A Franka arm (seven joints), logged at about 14 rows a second.
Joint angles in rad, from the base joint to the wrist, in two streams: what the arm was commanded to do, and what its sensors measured. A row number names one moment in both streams.
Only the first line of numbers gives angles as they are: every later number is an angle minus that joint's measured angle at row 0.
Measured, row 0:
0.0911, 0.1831, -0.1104, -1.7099, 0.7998, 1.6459, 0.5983
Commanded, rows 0 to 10:
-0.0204, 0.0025, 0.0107, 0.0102, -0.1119, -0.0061, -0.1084
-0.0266, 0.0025, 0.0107, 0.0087, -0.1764, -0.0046, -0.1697
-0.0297, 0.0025, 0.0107, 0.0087, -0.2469, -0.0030, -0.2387
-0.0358, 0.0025, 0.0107, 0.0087, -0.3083, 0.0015, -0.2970
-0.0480, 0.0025, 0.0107, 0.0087, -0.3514, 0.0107, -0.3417
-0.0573, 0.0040, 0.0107, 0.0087, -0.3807, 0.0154, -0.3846
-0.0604, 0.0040, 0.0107, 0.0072, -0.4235, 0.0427, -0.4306
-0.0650, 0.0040, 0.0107, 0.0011, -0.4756, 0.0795, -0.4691
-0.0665, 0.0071, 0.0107, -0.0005, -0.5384, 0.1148, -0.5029
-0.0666, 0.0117, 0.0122, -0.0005, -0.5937, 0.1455, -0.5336
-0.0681, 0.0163, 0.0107, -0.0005, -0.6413, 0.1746, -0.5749
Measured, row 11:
-0.0565, 0.0083, -0.0008, -0.0012, -0.5660, 0.1275, -0.5029
